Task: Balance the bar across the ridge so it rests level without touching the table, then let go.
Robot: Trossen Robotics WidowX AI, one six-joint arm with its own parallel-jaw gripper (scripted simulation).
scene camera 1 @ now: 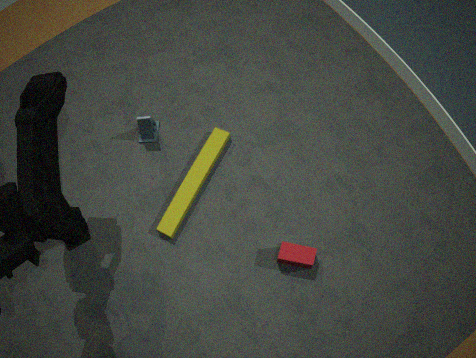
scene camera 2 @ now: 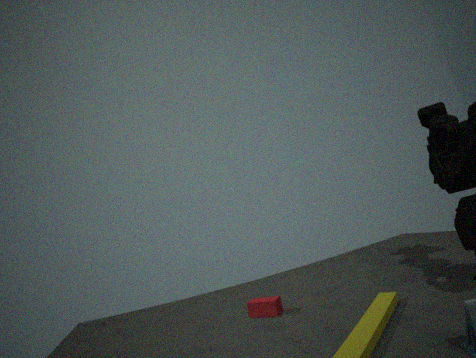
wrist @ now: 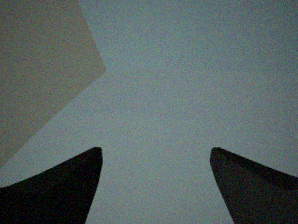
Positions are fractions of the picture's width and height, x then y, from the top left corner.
Labels:
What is my gripper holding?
Nothing.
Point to a red block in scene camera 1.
0.62, 0.71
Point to a yellow bar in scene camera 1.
At 0.39, 0.55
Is my gripper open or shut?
Open.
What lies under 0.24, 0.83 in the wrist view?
My gripper.

